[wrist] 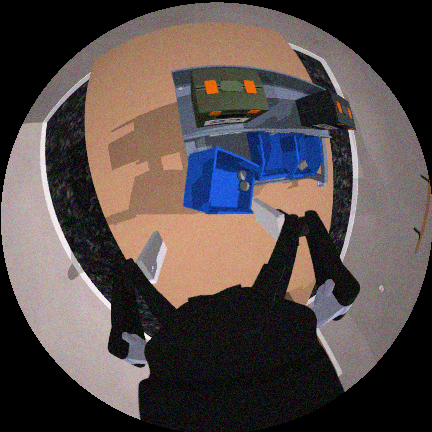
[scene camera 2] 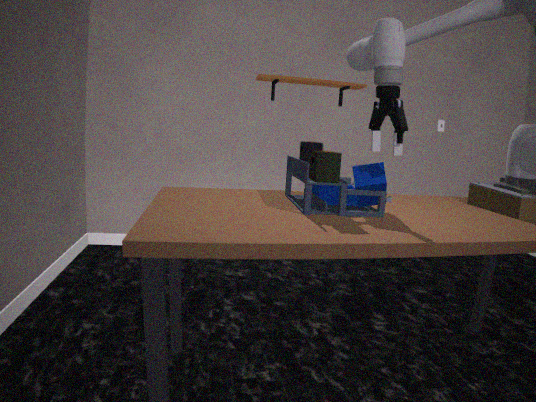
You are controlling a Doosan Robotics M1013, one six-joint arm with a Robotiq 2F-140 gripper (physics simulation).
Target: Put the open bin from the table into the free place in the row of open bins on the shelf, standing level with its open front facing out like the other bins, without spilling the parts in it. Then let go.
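Places are measured from the arm's base along level axes (x ahead, y left, z up), in centimetres.
Pixels of known places: gripper, fingertip midpoint: (wrist: 206, 225) (scene camera 2: 386, 153); arm's base, origin of the base link: (scene camera 2: 522, 189).
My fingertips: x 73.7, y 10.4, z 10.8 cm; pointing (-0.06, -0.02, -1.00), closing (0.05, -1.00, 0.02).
Note:
Ahead of a thing's pixels: the offset from my fingertips to its top centre. "pt": to the spot under its first point. Level surfaces: height alone.
The open blue bin @(pt dx +4.9, dy +0.1, dz -7.7 cm) (scene camera 2: 370, 176) (wrist: 220, 185) sits tilted and skewed at the front of the grey shelf unit (scene camera 2: 343, 200) (wrist: 280, 93), at the left end of the row in the wrist view. It juts out past the front and stands higher than the other bins. Two round grey parts @(pt dx +0.2, dy -11.0, dz -17.4 cm) (wrist: 243, 181) lie inside it. Two blue bins @(pt dx +5.2, dy -21.7, dz -19.9 cm) (wrist: 272, 155) @(pt dx +4.1, dy -34.7, dz -17.1 cm) (wrist: 311, 155) stand side by side on the lower level; a grey part shows in the right one. My gripper (scene camera 2: 387, 151) (wrist: 206, 225) is open and empty, above the tilted bin and apart from it.
A green toolbox @(dx +17.9, dy -7.8, dz -0.9 cm) (scene camera 2: 327, 166) (wrist: 230, 95) and a black toolbox @(dx +15.9, dy -30.8, dz +1.6 cm) (scene camera 2: 311, 148) (wrist: 320, 110) stand on the unit's upper level. The unit stands on the wooden table @(dz -20.8 cm) (scene camera 2: 210, 220) (wrist: 200, 250). A wall shelf (scene camera 2: 310, 81) is behind. The arm's base block (scene camera 2: 500, 202) is at the right.

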